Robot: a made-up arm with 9 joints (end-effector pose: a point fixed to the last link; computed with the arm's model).
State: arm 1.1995 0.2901 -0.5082 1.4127 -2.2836 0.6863 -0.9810 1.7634 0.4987
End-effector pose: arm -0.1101 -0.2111 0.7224 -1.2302 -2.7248 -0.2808
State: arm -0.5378 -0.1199 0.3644 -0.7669 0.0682 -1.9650 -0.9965 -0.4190 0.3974
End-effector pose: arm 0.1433 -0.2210 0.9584 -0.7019 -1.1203 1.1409
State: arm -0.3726 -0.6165 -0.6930 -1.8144 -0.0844 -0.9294 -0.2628 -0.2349 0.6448
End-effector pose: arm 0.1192 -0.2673 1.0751 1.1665 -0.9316 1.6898
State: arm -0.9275 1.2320 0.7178 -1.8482 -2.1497 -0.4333 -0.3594 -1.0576 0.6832
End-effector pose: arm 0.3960 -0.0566 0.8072 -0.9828 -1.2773 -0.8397
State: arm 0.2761 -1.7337 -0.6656 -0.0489 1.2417 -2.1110 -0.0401 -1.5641 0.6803
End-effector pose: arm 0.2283 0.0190 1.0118 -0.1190 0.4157 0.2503
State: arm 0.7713 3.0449 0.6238 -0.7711 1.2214 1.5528 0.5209 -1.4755 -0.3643
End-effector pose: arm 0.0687 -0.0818 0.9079 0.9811 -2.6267 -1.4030
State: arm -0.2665 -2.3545 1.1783 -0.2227 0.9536 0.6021 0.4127 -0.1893 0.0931
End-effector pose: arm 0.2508 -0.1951 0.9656 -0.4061 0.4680 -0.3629
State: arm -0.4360 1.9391 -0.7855 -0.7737 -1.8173 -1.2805 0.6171 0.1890 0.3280
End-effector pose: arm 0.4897 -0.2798 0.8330 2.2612 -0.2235 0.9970
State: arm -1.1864 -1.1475 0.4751 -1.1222 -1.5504 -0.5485 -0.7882 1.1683 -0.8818
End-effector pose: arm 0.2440 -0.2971 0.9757 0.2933 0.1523 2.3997
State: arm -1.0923 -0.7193 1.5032 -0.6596 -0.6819 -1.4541 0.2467 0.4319 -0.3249
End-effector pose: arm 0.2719 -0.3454 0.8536 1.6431 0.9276 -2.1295
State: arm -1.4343 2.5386 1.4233 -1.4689 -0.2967 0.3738 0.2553 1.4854 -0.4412
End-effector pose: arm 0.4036 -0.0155 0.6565 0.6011 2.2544 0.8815
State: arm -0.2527 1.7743 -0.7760 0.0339 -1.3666 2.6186 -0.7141 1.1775 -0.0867
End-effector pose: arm 0.3913 -0.2536 0.8937 -2.1533 -0.6203 0.4754
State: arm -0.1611 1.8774 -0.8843 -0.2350 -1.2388 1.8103 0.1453 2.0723 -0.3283
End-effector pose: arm 0.4747 -0.2756 0.9719 2.6326 0.4784 1.6308
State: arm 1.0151 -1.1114 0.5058 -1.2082 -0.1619 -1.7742 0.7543 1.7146 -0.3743
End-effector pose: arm -0.0093 -0.2508 0.9008 1.5289 0.1563 0.8121
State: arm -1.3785 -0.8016 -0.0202 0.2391 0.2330 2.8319 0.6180 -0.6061 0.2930
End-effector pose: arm 0.2032 -0.1476 0.8237 1.1535 -0.6902 -2.5480
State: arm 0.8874 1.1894 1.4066 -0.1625 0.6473 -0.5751 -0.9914 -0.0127 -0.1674
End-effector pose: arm 0.0223 -0.1372 0.9376 -2.1838 -1.6776 0.8286
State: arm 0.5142 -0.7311 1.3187 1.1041 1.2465 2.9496 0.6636 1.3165 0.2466
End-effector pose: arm 0.0498 -0.2750 1.1017 0.8603 -1.7838 -0.9834
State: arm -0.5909 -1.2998 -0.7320 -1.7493 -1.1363 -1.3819 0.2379 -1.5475 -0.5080
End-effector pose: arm 0.1767 -0.2158 0.8852 -1.8789 2.1407 -1.1825
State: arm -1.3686 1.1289 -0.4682 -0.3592 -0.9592 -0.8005 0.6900 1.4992 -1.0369
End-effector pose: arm 0.2751 -0.4071 0.6933 0.6237 -1.4560 1.5824
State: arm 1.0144 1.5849 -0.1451 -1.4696 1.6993 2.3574 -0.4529 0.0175 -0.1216
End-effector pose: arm 0.1144 -0.2604 0.9532 -1.6817 1.3229 0.9574
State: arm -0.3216 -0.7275 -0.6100 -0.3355 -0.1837 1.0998 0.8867 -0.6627 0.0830
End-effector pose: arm 0.1294 -0.2039 0.9701 2.6352 -1.0987 -0.2439
